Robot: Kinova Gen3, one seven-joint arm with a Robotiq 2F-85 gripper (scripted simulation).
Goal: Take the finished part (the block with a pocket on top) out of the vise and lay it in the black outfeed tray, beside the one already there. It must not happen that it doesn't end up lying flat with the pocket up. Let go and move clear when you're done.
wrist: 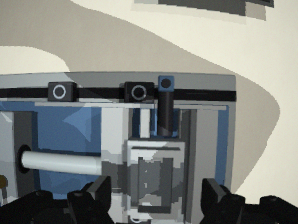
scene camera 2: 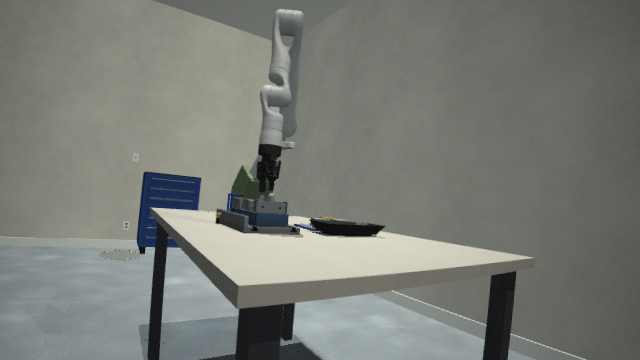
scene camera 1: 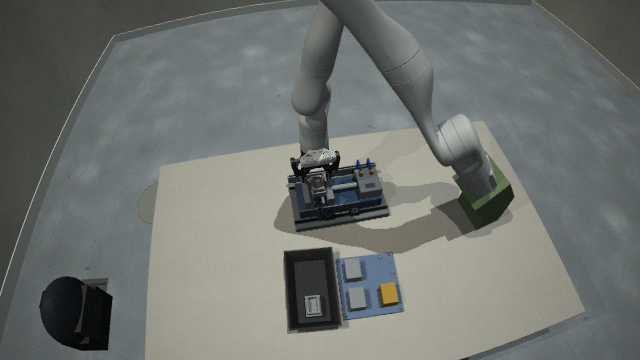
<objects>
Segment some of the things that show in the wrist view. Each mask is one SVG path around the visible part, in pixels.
My gripper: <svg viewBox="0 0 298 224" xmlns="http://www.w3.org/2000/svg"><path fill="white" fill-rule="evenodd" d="M201 210L204 217L199 224L298 224L298 207L282 198L273 195L263 196L260 198L259 204L245 203L246 198L244 196L232 194L227 187L219 185L214 178L203 178ZM111 177L100 175L95 182L87 183L81 190L67 193L67 199L53 199L53 193L50 191L33 191L0 207L0 224L30 224L32 218L34 224L115 224L108 214L111 207Z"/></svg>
A finished part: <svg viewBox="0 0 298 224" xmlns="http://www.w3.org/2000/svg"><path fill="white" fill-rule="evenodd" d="M130 138L128 140L127 215L130 215L131 212L131 218L177 220L178 217L181 217L184 140Z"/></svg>
</objects>
